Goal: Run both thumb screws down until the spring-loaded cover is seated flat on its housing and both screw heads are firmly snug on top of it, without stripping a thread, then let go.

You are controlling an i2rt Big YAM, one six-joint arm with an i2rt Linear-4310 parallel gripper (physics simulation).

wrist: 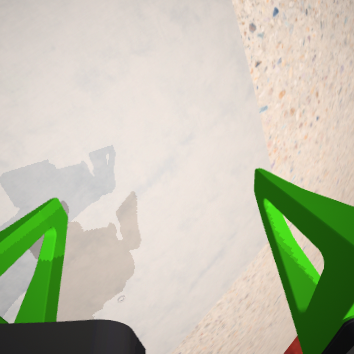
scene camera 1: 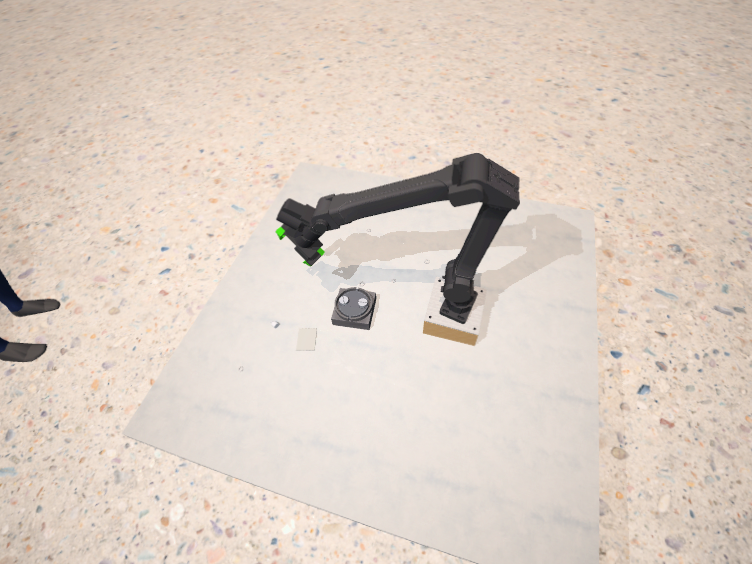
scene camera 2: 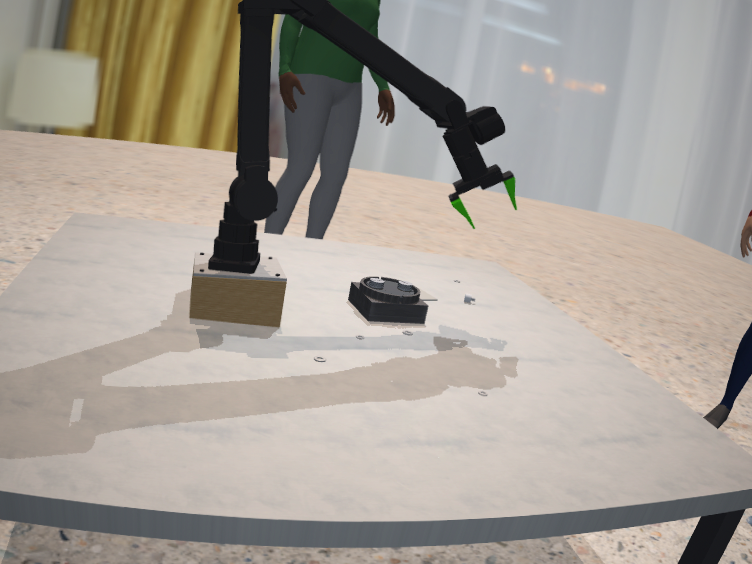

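Seen in the pictures: gripper, fingertip midpoint: (wrist: 155, 193) (scene camera 1: 293, 250) (scene camera 2: 495, 218); arm's base, link origin: (scene camera 1: 458, 304) (scene camera 2: 234, 264).
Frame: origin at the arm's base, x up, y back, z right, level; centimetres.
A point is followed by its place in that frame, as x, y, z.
The dark square housing (scene camera 1: 351, 324) {-6.3, -29.0, -18.3} (scene camera 2: 397, 313) {-6.5, -32.8, -6.5} sits on the table with the round dark cover (scene camera 1: 354, 311) {-3.1, -29.3, -15.2} (scene camera 2: 388, 291) {-3.1, -30.5, -9.4} on top. Two silver screw heads show on the cover, a left one (scene camera 1: 343, 299) (scene camera 2: 376, 283) and a right one (scene camera 1: 362, 301) (scene camera 2: 405, 285). Any gap under the cover or the heads is too small to tell. My gripper (scene camera 1: 294, 247) {14.8, -50.1, -13.4} (scene camera 2: 495, 218) {14.8, -50.1, -13.4} (wrist: 155, 193) {14.8, -50.1, -13.4} is open and empty, its green fingers wide apart. It hangs high above the table, off to one side of the housing. The housing does not show in the wrist view.
The arm's base block (scene camera 1: 449, 332) {-3.8, 0.8, -8.5} (scene camera 2: 236, 302) {-4.5, -2.0, 8.0} stands beside the housing on the table (scene camera 1: 364, 424) {-8.4, -10.2, -44.2} (scene camera 2: 364, 455) {-8.4, -23.9, 47.3}. A flat beige plate (scene camera 1: 306, 339) {-8.1, -40.0, -28.9} and a small metallic piece (scene camera 1: 275, 324) {-6.6, -51.7, -29.4} (scene camera 2: 468, 299) {-7.4, -52.2, -28.1} lie on the other side. Several small rings, including one ring (scene camera 2: 320, 358) {-8.4, -18.1, 17.7}, lie scattered.
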